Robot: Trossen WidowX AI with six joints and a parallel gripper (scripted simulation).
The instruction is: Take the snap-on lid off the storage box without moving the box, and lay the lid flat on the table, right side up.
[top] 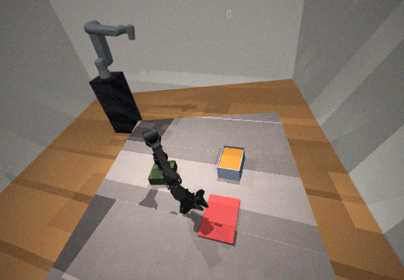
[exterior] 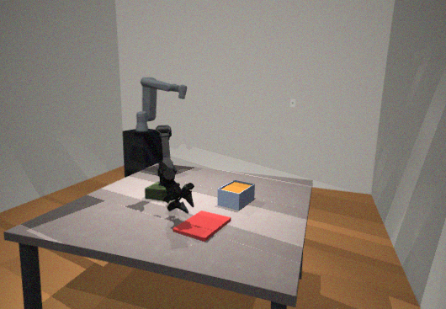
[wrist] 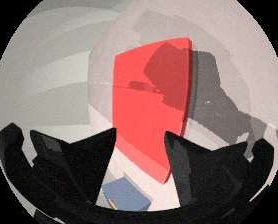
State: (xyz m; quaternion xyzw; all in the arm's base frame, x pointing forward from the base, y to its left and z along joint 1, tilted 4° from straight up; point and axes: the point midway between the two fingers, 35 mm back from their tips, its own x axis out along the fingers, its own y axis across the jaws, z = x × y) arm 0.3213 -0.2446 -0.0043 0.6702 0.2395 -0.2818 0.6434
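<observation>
Right now my gripper tip is 70 mm short of the lid and 50 mm above it. Also, from my gripper tip: storage box: 90 mm ahead, 350 mm to the left, 20 mm below.
</observation>
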